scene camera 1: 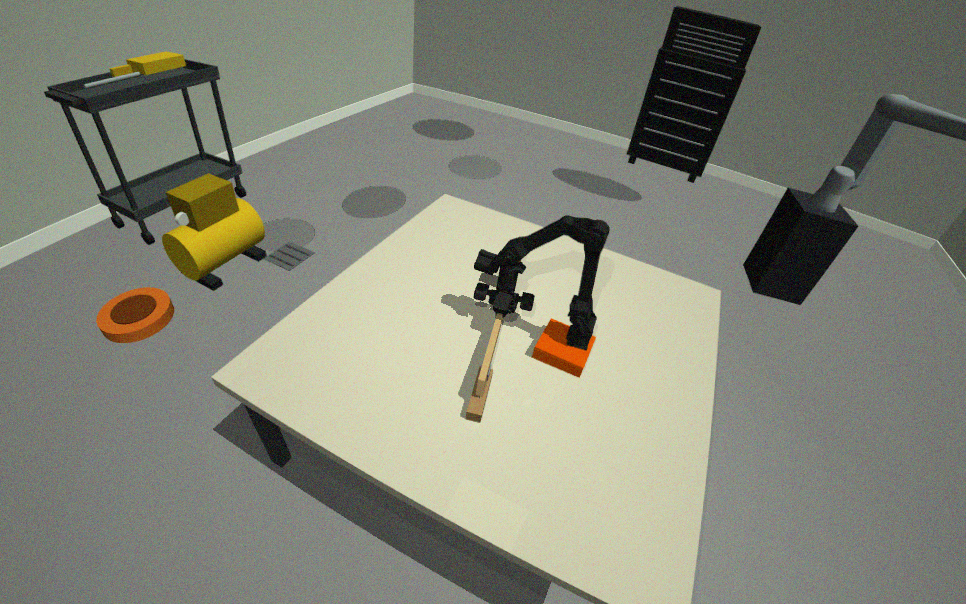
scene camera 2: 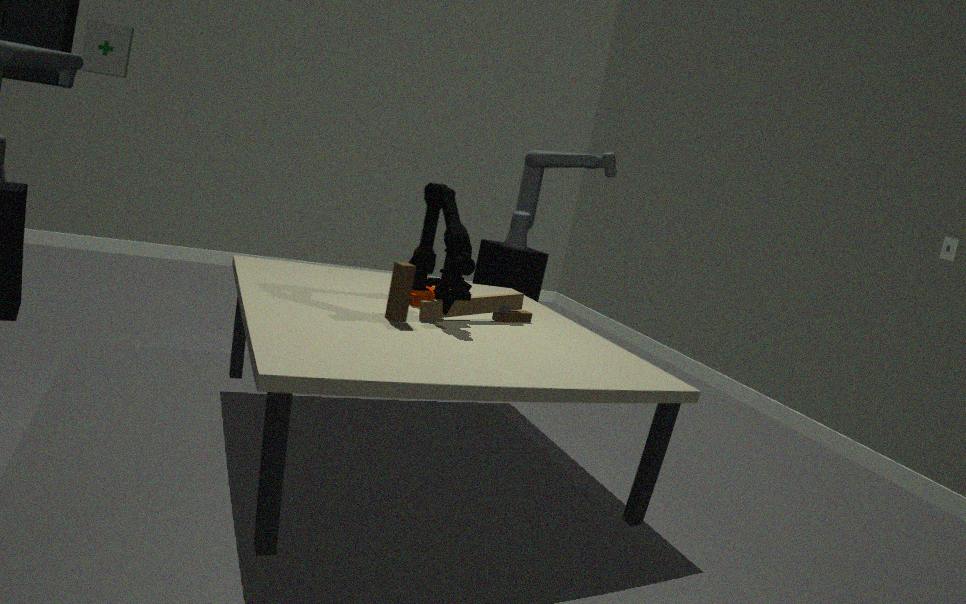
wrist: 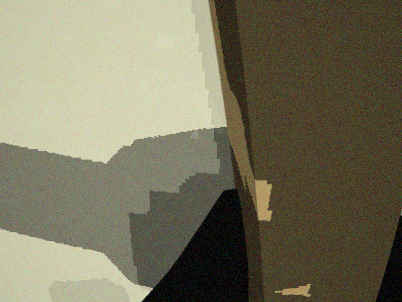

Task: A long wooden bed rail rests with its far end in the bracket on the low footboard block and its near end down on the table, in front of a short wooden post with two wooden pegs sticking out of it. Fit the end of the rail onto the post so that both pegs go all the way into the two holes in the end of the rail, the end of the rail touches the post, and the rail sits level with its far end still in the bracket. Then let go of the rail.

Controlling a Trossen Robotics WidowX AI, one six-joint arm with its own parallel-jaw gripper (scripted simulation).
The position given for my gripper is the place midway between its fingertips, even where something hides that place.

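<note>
There is a wooden rail (scene camera 2: pixel 429 309) in my sight, and I find the rail in the wrist view too (wrist: pixel 305 96). My own gripper (scene camera 1: pixel 500 315) is visible as well. Scene camera 2 also has the gripper (scene camera 2: pixel 442 313), and so does the wrist view (wrist: pixel 267 197).
</note>
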